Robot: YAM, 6 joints.
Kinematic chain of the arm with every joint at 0, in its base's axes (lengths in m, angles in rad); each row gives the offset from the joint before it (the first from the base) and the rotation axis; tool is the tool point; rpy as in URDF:
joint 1: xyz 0 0 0.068 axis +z
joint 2: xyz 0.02 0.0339 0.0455 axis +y
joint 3: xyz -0.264 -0.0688 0 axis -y
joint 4: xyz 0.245 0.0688 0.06 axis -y
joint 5: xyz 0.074 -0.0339 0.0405 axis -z
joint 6: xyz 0.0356 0 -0.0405 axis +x
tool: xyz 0 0 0 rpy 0 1.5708 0
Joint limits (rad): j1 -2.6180..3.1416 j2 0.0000..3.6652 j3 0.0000..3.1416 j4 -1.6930..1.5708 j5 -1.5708..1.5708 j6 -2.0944..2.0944
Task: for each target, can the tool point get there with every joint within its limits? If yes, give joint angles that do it. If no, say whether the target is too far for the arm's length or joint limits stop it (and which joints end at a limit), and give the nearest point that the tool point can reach.
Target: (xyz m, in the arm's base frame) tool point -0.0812 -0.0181 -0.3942
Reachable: no: joint limits stop it (at a limit: joint 1, joint 2) | nearest point -0.1017 -0.0074 -0.3483 | short by 0.051 m
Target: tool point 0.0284 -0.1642 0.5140
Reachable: yes | joints -1.4249 1.2919 2.0661 -1.4388 -0.1182 -0.7475
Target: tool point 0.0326 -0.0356 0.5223
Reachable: yes | joints -1.6268 0.6584 1.1888 0.5147 -1.3231 -0.9404
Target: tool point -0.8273 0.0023 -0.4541
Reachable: no: too far | nearest point -0.5377 0.0015 -0.2361 | short by 0.362 m
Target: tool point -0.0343 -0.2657 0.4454
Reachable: yes | joints -1.7213 1.1784 1.1236 0.4451 -0.1686 0.4877
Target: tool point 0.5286 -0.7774 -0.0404
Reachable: no: too far | nearest point 0.3583 -0.5270 0.0103 | short by 0.307 m
